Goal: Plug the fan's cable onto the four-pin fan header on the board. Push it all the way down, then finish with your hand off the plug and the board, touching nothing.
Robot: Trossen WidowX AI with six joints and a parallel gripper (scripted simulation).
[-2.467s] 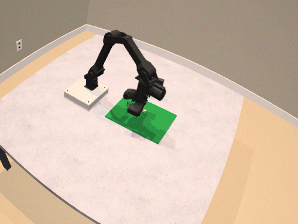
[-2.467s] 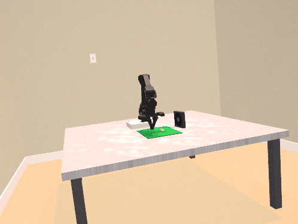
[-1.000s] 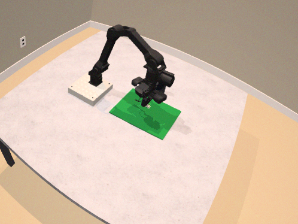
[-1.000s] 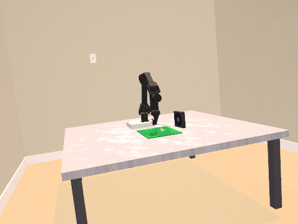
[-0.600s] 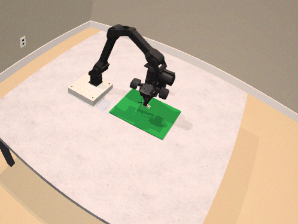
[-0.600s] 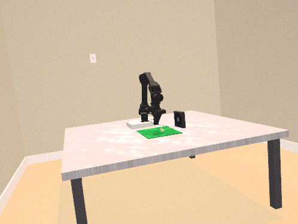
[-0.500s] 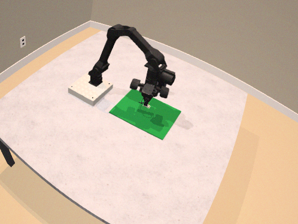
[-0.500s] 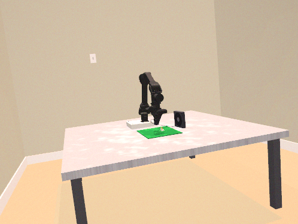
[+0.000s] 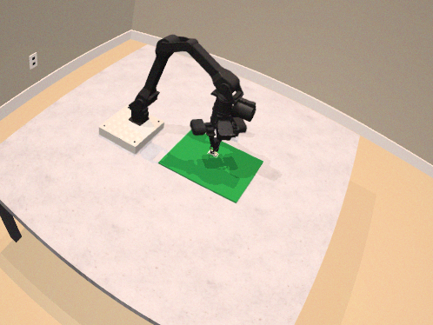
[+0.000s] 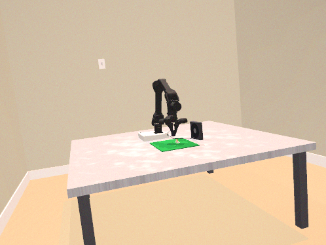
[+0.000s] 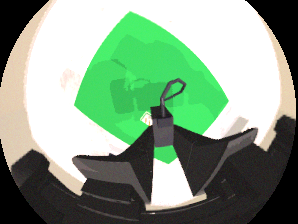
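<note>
The green board is 8 cm below my gripper tip, 2 cm to the right of it and 2 cm ahead of it. Round my gripper tip: black fan 17 cm to the left, 4 cm behind, 1 cm below; dark fan plug 1 cm to the right, 1 cm ahead, 1 cm above.
</note>
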